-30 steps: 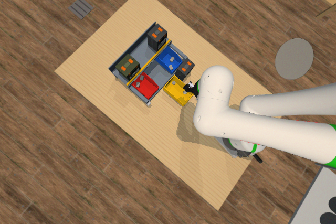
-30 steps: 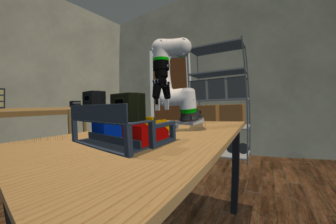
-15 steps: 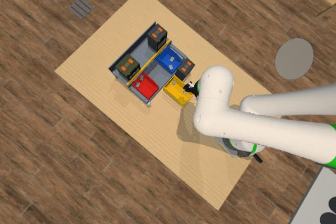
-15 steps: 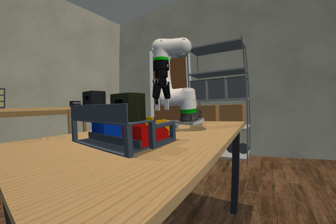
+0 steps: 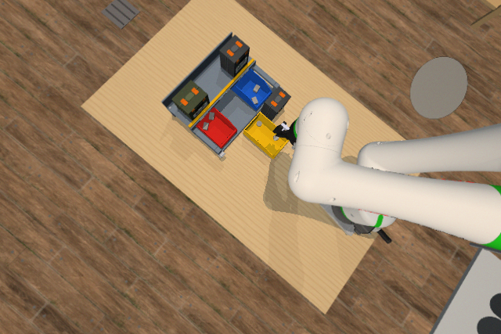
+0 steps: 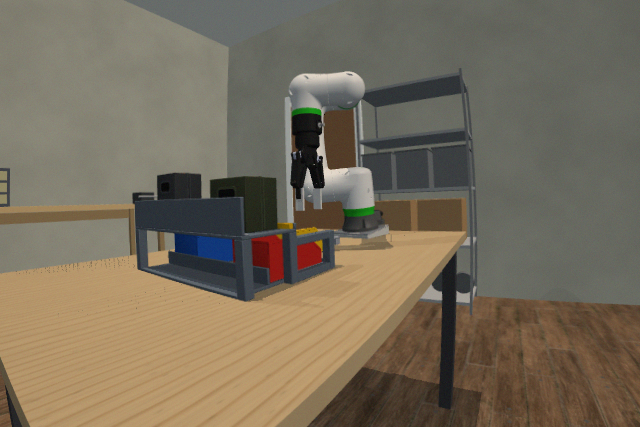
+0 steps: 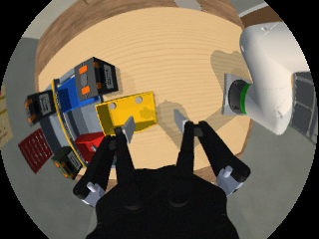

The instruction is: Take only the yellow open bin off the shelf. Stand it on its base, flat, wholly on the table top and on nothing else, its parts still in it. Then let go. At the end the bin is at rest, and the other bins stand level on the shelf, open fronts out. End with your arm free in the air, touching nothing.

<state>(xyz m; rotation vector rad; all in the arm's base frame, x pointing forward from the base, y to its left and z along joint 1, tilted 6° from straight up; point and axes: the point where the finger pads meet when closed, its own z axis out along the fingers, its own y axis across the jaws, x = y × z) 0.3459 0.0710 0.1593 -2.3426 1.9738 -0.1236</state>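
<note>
Now: the yellow open bin 80 mm ahead of my hand, 10 mm to the left of it and 110 mm below it. Round my hand: red bin 250 mm ahead, 160 mm to the left, 100 mm below; then blue bin 290 mm ahead, 60 mm to the right, 100 mm below; then black box 380 mm ahead, 50 mm to the right, 10 mm above.
</note>
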